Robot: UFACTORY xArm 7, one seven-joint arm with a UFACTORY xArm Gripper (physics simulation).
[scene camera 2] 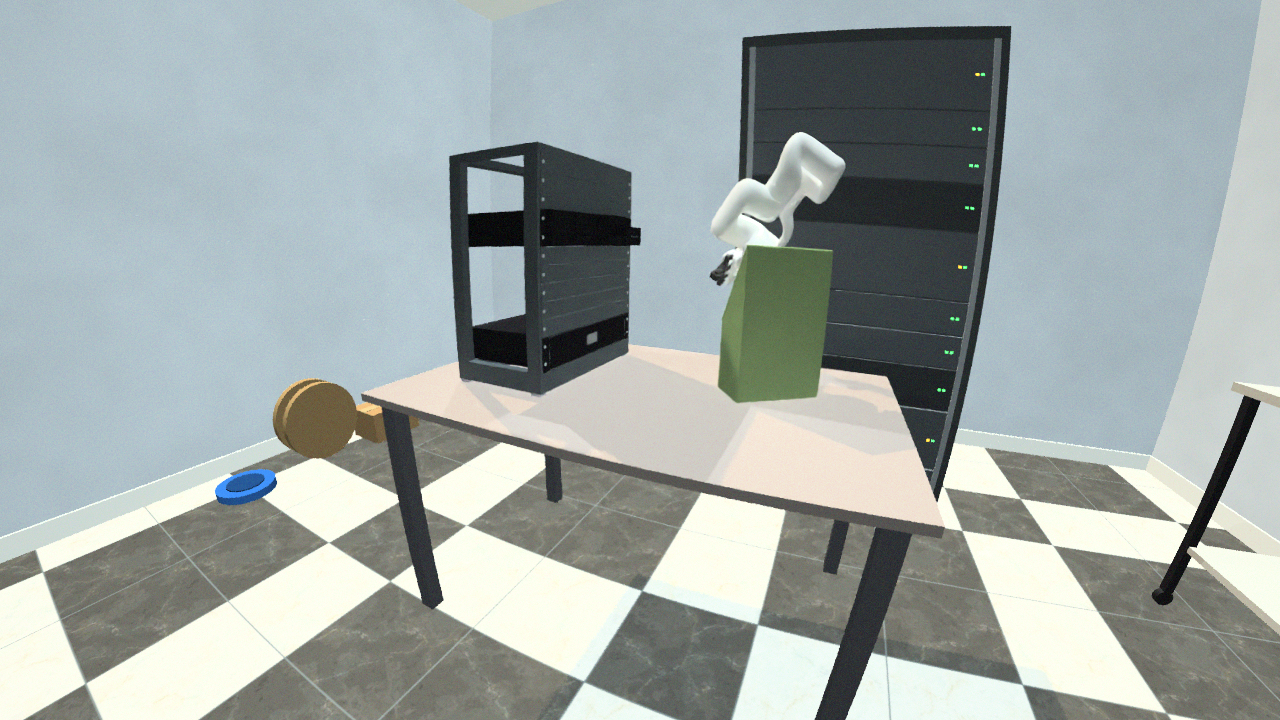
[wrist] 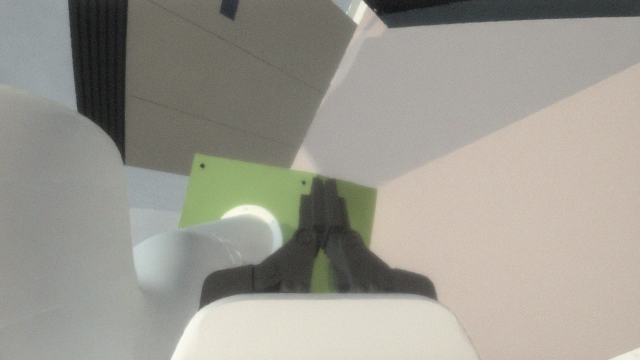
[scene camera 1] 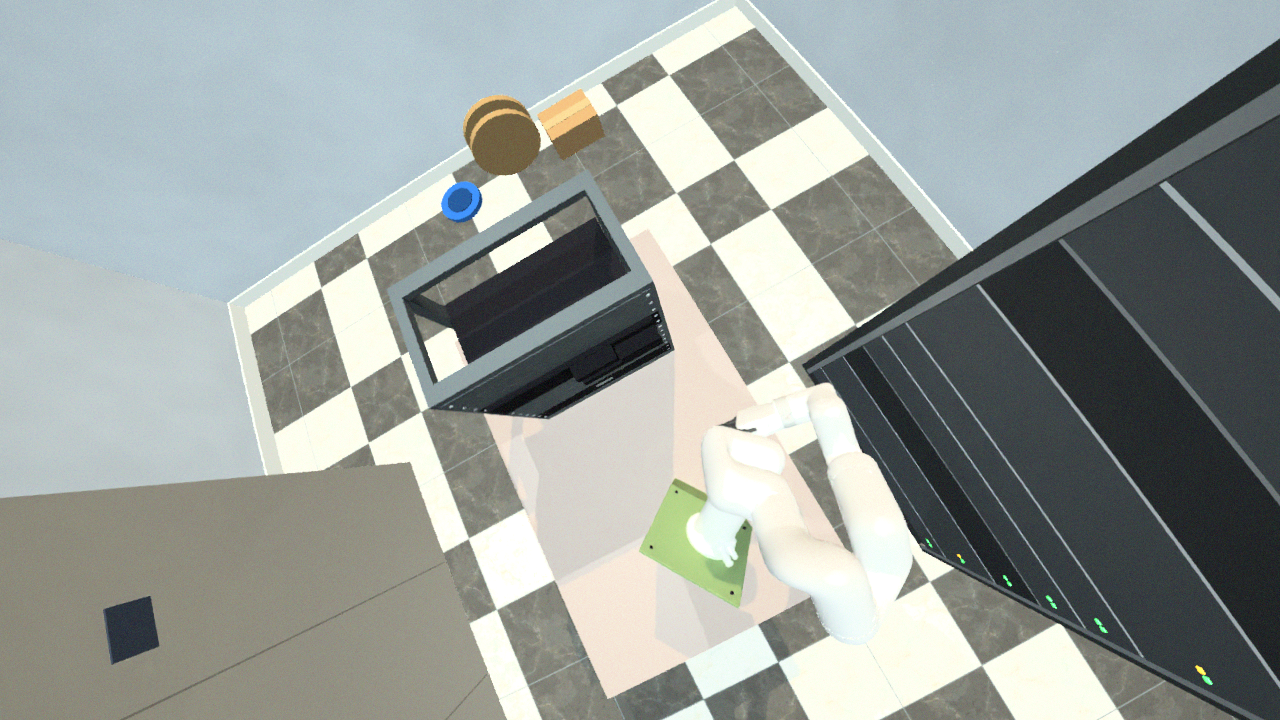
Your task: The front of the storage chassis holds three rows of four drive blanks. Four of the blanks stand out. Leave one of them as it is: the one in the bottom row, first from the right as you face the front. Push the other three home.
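Seen in the pictures: gripper, fingertip midpoint: (scene camera 2: 714, 277) (wrist: 320, 192); arm's base, link origin: (scene camera 2: 780, 290) (wrist: 249, 239) (scene camera 1: 710, 536).
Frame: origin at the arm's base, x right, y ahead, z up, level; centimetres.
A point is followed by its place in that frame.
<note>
The storage chassis (scene camera 2: 572, 227) @(x -15.3, y 52.1, z 14.6 cm) is a black unit in the upper part of the open grey rack frame (scene camera 1: 537, 342) @(x -2.2, y 53.0, z 34.2 cm) (scene camera 2: 533, 286) @(x -27.4, y 56.7, z 0.4 cm). Dark drive blanks stand out from its front: one block (scene camera 1: 593, 362) @(x 2.6, y 48.2, z 18.5 cm) near the middle and another block (scene camera 1: 639, 337) @(x 14.4, y 47.5, z 15.6 cm) toward one end. At the front's far end, a blank (scene camera 2: 634, 235) @(x 13.9, y 45.0, z 13.2 cm) juts past the rack edge. Rows and single blanks are too dark and small to tell apart. My gripper (scene camera 2: 716, 274) @(x 15.0, y 19.8, z 1.4 cm) (wrist: 320, 192) @(x 15.0, y 19.8, z 1.4 cm) is shut and empty, well away from the chassis front, beside the green pedestal's top; it is mostly hidden in scene camera 1.
The green pedestal (scene camera 1: 666, 537) @(x -8.0, y 6.5, z 5.8 cm) (scene camera 2: 780, 331) @(x -8.7, y -0.8, z -9.3 cm) (wrist: 210, 190) @(x -8.0, y 4.2, z 7.6 cm) carries the arm on the pinkish table (scene camera 1: 608, 662) @(x -52.6, y -19.9, z -27.4 cm) (scene camera 2: 832, 474) @(x -45.7, y -12.3, z -27.4 cm) (wrist: 525, 225) @(x 21.5, y 23.7, z -27.4 cm). A lower black unit (scene camera 2: 563, 349) @(x -17.5, y 53.9, z -17.0 cm) sits in the rack. A tall server cabinet (scene camera 1: 1118, 358) (scene camera 2: 877, 134) stands behind the arm.
</note>
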